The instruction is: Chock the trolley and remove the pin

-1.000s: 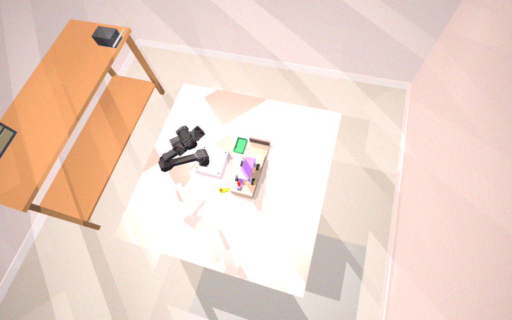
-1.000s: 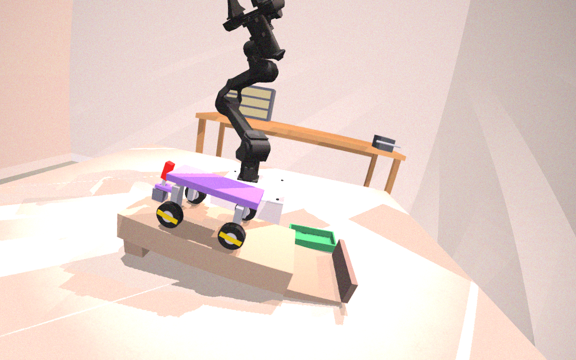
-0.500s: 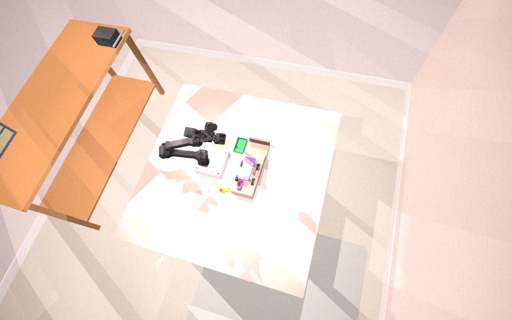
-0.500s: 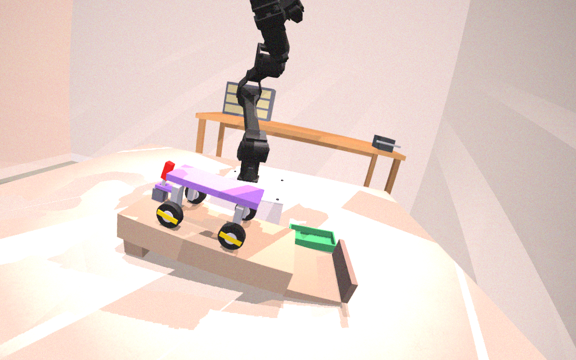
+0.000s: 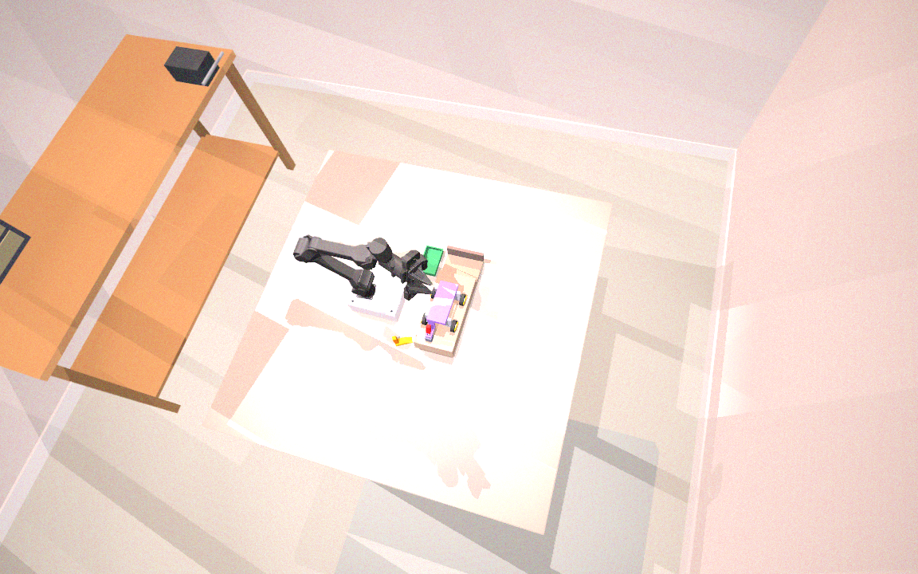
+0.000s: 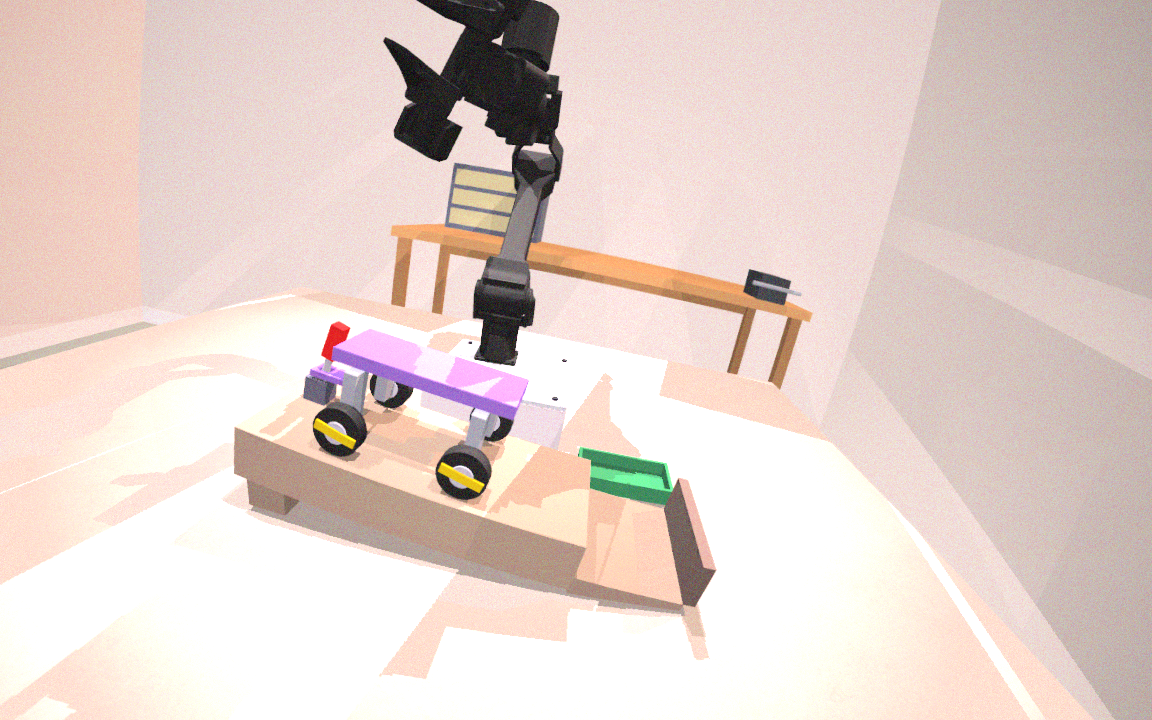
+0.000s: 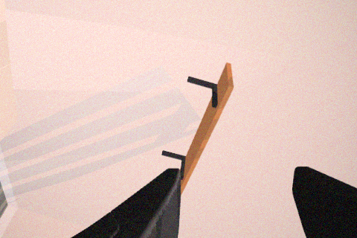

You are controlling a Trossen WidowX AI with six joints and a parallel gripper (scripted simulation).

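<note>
Right now my gripper tip is 41 cm above the yellow chock, 16 cm past it and 6 cm to the left of it. Also, from my gripper tip: tan ramp 39 cm below, 7 cm to the left, 1 cm behind; trolley 33 cm below, 6 cm to the left, 1 cm behind; red-headed stop pin 31 cm below, 5 cm to the right, 4 cm behind.
</note>
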